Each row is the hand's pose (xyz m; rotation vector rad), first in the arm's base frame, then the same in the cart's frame.
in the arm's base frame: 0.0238 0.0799 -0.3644 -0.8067 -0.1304 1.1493
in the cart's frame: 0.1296 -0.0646 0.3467 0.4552 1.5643 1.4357
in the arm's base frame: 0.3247 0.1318 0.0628 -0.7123 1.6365 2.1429
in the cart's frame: 0.4094 -0.0416 -0.0970 -1.2571 -1.3236 -1.5144
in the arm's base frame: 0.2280 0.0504 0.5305 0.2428 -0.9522 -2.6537
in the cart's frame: 0.8837 -0.1004 -0.1761 -1.9172 -0.2916 -1.4848
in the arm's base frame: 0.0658 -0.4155 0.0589 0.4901 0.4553 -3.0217
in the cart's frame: 0.5386 -0.5524 0.2012 2.0908 -0.1193 1.9928
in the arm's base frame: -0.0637 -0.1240 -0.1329 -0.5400 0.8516 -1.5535
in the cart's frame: 0.3900 -0.2511 0.3616 2.2300 -2.1039 0.6825
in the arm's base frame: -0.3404 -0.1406 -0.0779 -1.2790 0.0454 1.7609
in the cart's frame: 0.5451 -0.2320 0.5970 0.7620 1.2347 2.2459
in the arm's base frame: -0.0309 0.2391 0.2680 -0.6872 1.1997 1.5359
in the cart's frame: 0.7247 0.1134 0.1409 -1.0271 -2.1705 -1.6007
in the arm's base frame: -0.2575 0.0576 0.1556 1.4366 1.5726 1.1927
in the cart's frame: 0.7172 -0.0408 0.4112 -1.8467 -1.7098 0.6638
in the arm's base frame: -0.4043 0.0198 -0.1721 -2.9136 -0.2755 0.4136
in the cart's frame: 0.4711 -0.0670 0.6742 -1.3169 0.1761 2.6787
